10 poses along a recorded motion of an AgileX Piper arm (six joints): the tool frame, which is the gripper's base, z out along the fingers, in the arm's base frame.
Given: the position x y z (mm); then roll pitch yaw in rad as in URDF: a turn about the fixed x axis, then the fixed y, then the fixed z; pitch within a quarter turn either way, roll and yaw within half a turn.
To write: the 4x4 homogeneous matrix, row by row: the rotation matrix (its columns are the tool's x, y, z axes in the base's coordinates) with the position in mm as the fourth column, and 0 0 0 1 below. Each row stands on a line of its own. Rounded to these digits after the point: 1 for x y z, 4 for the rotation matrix.
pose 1, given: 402.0 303.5 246.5 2.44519 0.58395 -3.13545
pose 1, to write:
-0.8343 -0.3584 0.4190 402.0
-0.0051 0.7650 0.6440 303.5
-0.5513 0.5352 -0.6400 246.5
0 0 0 1

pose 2, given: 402.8 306.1 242.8 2.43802 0.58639 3.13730
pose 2, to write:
-0.8329 -0.3547 0.4247 402.8
0.0036 0.7641 0.6451 306.1
-0.5534 0.5389 -0.6351 242.8
0 0 0 1

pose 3, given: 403.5 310.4 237.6 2.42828 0.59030 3.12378
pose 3, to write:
-0.8306 -0.3507 0.4325 403.5
0.0148 0.7626 0.6467 310.4
-0.5566 0.5436 -0.6282 237.6
0 0 0 1

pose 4, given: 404.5 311.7 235.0 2.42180 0.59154 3.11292
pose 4, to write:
-0.8297 -0.3459 0.4380 404.5
0.0238 0.7622 0.6469 311.7
-0.5576 0.5472 -0.6242 235.0
0 0 0 1

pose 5, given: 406.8 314.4 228.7 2.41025 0.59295 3.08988
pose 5, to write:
-0.8282 -0.3342 0.4499 406.8
0.0429 0.7626 0.6455 314.4
-0.5588 0.5539 -0.6172 228.7
0 0 0 1

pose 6, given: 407.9 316.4 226.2 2.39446 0.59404 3.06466
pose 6, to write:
-0.8262 -0.3228 0.4616 407.9
0.0637 0.7607 0.6460 316.4
-0.5597 0.5631 -0.6080 226.2
0 0 0 1

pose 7, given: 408.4 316.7 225.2 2.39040 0.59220 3.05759
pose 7, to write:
-0.8268 -0.3183 0.4638 408.4
0.0696 0.7603 0.6459 316.7
-0.5582 0.5663 -0.6064 225.2
0 0 0 1

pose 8, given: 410.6 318.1 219.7 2.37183 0.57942 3.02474
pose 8, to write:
-0.8311 -0.2948 0.4716 410.6
0.0976 0.7576 0.6454 318.1
-0.5475 0.5824 -0.6009 219.7
0 0 0 1

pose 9, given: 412.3 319.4 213.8 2.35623 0.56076 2.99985
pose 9, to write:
-0.8384 -0.2724 0.4722 412.3
0.1196 0.7532 0.6469 319.4
-0.5318 0.5988 -0.5988 213.8
0 0 0 1

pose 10, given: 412.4 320.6 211.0 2.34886 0.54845 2.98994
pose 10, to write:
-0.8435 -0.2611 0.4694 412.4
0.1289 0.7499 0.6488 320.6
-0.5214 0.6078 -0.5990 211.0
0 0 0 1

